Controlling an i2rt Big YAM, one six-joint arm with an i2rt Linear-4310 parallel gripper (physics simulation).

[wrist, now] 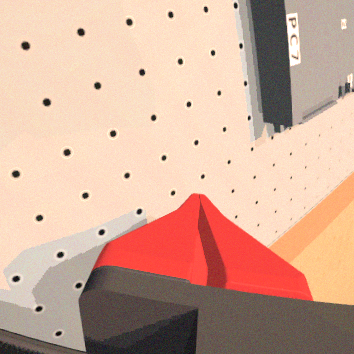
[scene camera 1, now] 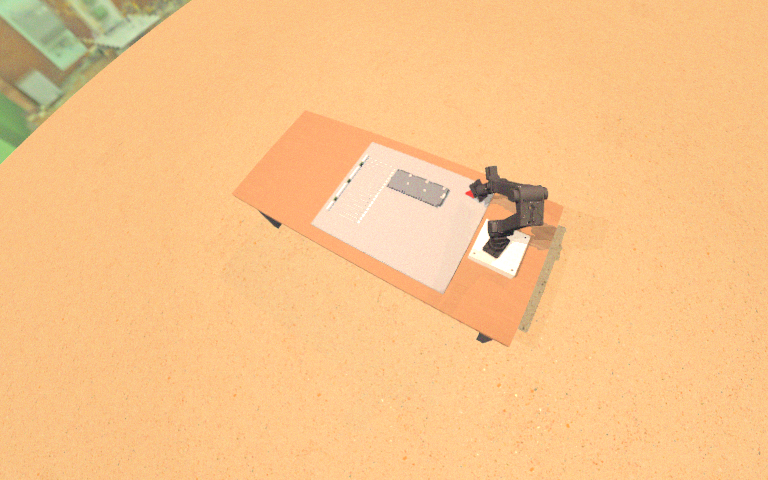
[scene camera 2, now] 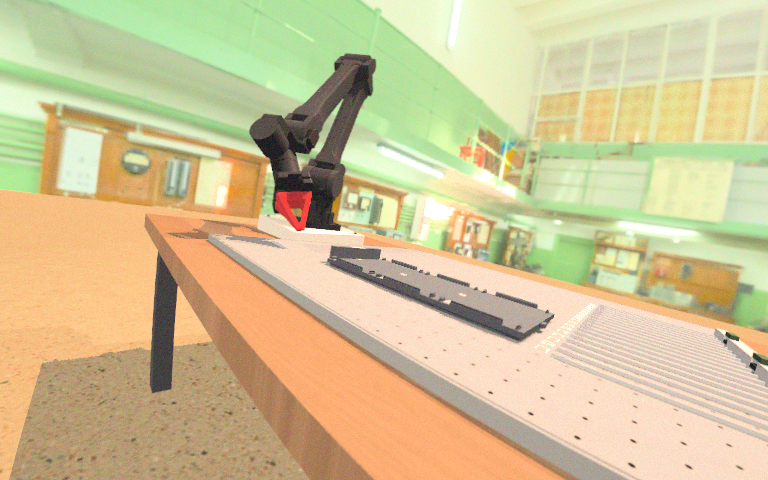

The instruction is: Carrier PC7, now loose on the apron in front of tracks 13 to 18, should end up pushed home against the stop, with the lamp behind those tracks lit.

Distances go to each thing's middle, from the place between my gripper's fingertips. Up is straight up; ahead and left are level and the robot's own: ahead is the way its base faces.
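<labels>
So you can picture the carrier PC7 [scene camera 2: 506, 315]: my hand is 2 cm above it, 11 cm to the right of it and still 24 cm short of it.
</labels>
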